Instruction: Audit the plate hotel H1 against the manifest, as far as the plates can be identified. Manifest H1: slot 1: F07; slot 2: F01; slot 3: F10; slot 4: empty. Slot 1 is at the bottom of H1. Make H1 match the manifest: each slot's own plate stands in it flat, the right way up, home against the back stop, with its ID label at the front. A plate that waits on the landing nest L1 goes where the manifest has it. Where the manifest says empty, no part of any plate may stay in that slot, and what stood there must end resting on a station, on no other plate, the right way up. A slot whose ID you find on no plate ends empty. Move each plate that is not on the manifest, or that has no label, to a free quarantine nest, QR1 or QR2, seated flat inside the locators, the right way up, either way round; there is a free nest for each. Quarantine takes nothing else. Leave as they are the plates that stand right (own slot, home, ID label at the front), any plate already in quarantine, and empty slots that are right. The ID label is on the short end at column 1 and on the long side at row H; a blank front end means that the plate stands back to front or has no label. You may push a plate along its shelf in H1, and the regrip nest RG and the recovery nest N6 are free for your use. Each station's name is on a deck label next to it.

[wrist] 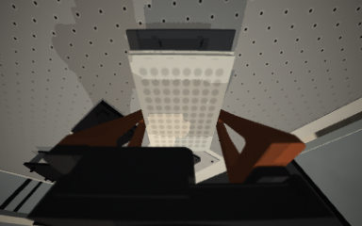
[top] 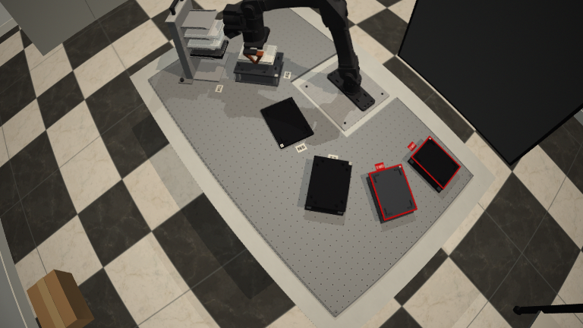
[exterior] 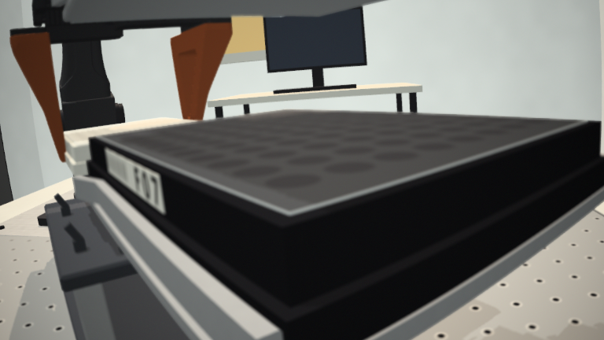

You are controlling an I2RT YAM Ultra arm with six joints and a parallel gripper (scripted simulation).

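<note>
Now: the regrip nest RG 50 mm below my hand. The rest, counted from my hand: clear plate (140 mm to the right, 130 mm ahead, 60 mm above); then black plate (140 mm to the right, 130 mm ahead, 10 mm above); then white well plate (right at my hand).
</note>
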